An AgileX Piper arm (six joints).
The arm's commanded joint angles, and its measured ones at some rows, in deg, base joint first. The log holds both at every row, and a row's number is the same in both.
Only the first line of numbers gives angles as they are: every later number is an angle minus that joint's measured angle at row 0.
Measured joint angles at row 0:
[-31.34 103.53 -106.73 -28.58 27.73 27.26]
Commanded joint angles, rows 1 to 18:
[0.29 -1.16 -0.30 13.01 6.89 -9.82]
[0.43 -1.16 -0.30 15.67 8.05 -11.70]
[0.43 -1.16 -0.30 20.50 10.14 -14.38]
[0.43 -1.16 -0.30 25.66 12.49 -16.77]
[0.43 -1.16 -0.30 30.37 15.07 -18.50]
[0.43 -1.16 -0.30 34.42 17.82 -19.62]
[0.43 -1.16 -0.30 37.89 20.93 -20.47]
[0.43 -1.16 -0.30 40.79 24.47 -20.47]
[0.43 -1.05 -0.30 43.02 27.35 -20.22]
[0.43 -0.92 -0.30 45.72 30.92 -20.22]
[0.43 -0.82 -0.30 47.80 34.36 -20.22]
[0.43 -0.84 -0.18 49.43 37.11 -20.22]
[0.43 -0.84 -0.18 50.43 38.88 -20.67]
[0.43 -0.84 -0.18 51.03 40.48 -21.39]
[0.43 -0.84 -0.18 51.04 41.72 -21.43]
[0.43 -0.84 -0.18 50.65 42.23 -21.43]
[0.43 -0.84 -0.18 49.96 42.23 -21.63]
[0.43 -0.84 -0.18 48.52 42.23 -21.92]
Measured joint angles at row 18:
[0.34 -0.70 -0.10 49.95 40.25 -20.36]
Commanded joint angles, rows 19 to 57:
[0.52 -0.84 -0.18 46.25 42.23 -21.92]
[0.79 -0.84 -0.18 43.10 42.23 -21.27]
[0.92 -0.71 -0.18 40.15 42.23 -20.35]
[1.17 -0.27 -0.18 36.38 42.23 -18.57]
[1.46 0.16 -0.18 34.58 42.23 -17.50]
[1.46 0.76 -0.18 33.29 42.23 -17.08]
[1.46 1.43 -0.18 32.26 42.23 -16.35]
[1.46 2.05 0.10 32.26 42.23 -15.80]
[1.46 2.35 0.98 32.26 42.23 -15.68]
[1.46 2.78 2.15 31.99 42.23 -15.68]
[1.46 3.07 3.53 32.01 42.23 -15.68]
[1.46 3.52 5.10 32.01 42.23 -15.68]
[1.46 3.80 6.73 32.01 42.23 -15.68]
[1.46 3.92 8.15 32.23 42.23 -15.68]
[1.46 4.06 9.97 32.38 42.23 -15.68]
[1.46 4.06 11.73 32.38 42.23 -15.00]
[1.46 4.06 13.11 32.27 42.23 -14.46]
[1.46 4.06 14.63 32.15 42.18 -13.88]
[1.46 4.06 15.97 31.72 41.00 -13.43]
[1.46 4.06 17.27 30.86 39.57 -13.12]
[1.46 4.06 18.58 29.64 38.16 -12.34]
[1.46 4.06 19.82 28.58 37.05 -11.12]
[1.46 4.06 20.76 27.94 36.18 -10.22]
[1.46 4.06 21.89 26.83 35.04 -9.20]
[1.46 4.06 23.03 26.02 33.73 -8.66]
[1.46 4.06 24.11 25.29 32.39 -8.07]
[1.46 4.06 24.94 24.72 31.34 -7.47]
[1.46 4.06 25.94 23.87 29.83 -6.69]
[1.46 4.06 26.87 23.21 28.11 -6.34]
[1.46 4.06 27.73 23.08 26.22 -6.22]
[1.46 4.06 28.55 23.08 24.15 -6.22]
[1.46 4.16 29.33 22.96 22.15 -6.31]
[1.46 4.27 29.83 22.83 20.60 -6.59]
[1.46 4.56 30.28 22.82 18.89 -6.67]
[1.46 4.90 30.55 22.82 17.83 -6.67]
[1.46 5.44 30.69 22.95 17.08 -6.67]
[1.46 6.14 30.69 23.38 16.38 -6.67]
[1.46 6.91 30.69 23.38 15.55 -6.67]
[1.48 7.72 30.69 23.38 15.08 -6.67]
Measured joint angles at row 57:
[1.33 5.37 30.23 23.82 18.54 -7.03]
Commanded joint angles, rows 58 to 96:
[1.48 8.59 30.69 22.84 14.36 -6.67]
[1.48 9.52 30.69 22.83 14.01 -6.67]
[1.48 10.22 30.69 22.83 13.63 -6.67]
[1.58 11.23 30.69 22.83 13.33 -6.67]
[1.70 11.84 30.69 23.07 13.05 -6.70]
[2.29 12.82 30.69 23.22 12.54 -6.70]
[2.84 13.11 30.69 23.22 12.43 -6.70]
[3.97 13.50 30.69 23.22 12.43 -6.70]
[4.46 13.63 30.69 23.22 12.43 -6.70]
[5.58 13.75 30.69 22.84 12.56 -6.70]
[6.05 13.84 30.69 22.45 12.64 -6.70]
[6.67 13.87 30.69 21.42 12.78 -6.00]
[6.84 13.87 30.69 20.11 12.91 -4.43]
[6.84 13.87 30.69 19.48 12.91 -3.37]
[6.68 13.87 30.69 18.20 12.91 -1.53]
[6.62 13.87 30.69 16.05 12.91 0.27]
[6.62 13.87 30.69 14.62 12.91 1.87]
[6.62 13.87 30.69 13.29 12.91 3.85]
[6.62 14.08 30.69 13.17 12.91 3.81]
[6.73 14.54 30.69 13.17 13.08 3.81]
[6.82 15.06 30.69 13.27 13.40 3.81]
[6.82 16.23 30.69 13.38 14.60 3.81]
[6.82 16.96 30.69 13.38 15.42 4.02]
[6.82 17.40 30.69 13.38 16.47 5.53]
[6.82 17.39 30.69 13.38 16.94 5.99]
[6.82 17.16 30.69 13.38 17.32 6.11]
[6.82 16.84 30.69 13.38 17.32 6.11]
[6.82 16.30 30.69 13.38 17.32 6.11]
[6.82 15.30 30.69 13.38 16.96 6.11]
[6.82 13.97 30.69 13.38 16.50 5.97]
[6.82 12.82 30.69 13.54 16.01 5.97]
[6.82 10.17 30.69 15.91 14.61 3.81]
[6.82 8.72 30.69 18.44 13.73 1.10]
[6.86 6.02 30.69 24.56 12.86 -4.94]
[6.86 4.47 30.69 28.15 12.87 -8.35]
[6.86 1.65 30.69 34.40 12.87 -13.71]
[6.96 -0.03 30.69 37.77 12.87 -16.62]
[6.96 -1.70 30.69 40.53 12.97 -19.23]
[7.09 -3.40 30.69 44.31 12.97 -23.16]
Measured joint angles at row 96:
[6.85 2.54 30.73 32.27 13.45 -11.17]
